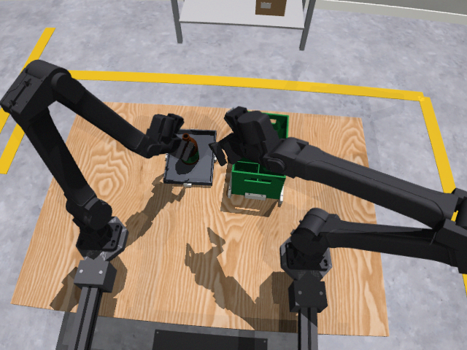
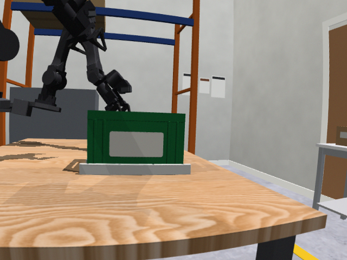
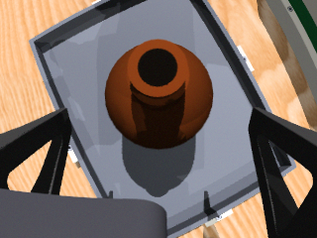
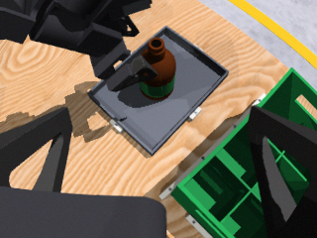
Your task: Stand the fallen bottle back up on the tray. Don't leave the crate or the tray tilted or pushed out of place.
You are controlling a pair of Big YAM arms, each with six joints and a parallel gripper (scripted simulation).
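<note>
Right now my left hand is 3 cm short of the tray, 1 cm to the left of it and 13 cm above it. Round my left hand: green crate: 1 cm ahead, 29 cm to the right, 6 cm below.
</note>
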